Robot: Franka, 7 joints.
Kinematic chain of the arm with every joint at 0, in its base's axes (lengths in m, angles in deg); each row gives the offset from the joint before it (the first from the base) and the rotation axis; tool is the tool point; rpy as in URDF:
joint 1: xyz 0 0 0.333 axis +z
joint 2: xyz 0 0 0 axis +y
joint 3: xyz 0 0 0.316 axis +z
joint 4: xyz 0.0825 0 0 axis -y
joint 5: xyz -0.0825 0 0.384 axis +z
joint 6: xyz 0 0 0 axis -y
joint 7: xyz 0.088 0 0 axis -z
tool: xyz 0 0 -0.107 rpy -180 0 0
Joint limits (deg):
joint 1: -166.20..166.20
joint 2: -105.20..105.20
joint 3: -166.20..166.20
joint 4: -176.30..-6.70
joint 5: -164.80..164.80
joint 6: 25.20..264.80
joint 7: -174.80..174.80
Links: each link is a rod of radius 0.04 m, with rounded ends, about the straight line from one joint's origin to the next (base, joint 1, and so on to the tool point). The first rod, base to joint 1, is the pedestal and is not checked.
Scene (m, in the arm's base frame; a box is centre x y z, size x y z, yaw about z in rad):
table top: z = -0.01
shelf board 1: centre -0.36 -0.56 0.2 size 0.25 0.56 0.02 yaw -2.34
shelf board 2: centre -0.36 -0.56 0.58 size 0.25 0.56 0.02 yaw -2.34
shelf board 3: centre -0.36 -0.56 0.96 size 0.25 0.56 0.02 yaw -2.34
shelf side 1: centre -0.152 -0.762 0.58 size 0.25 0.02 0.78 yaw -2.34
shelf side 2: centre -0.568 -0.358 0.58 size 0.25 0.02 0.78 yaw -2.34
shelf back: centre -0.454 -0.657 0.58 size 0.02 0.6 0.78 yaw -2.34
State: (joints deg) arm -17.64 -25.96 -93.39 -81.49 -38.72 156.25 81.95
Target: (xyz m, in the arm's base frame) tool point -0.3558 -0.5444 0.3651
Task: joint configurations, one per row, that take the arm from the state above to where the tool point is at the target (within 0.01 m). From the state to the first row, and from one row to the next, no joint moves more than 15 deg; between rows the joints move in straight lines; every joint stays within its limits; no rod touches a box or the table.
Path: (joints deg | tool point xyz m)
1: -24.33 -36.34 -81.29 -92.45 -41.08 158.79 81.95 | -0.3768 -0.4785 0.7332
2: -31.01 -46.72 -69.19 -103.40 -43.44 161.32 81.95 | -0.3362 -0.4486 0.7274
3: -37.70 -57.10 -57.08 -114.36 -45.80 163.86 81.95 | -0.2830 -0.3888 0.7504
4: -44.39 -67.48 -44.98 -125.32 -48.16 166.40 81.95 | -0.2207 -0.3018 0.7806
5: -45.41 -67.82 -55.72 -135.22 -45.02 157.66 81.95 | -0.2309 -0.3609 0.6395
6: -46.43 -68.15 -66.46 -145.12 -41.87 148.93 81.95 | -0.2160 -0.3776 0.4944
7: -47.44 -68.49 -77.21 -155.01 -38.73 140.19 81.95 | -0.1731 -0.3557 0.3651
8: -36.89 -62.48 -85.37 -143.56 -38.77 142.22 81.95 | -0.2235 -0.4074 0.3436
9: -26.34 -56.47 -93.53 -132.11 -38.80 144.25 81.95 | -0.2722 -0.4558 0.3282
10: -15.79 -50.46 -101.69 -120.65 -38.84 146.28 81.95 | -0.3180 -0.5011 0.3319
11: -5.24 -44.45 -109.85 -109.20 -38.87 148.31 81.95 | -0.3558 -0.5444 0.3651

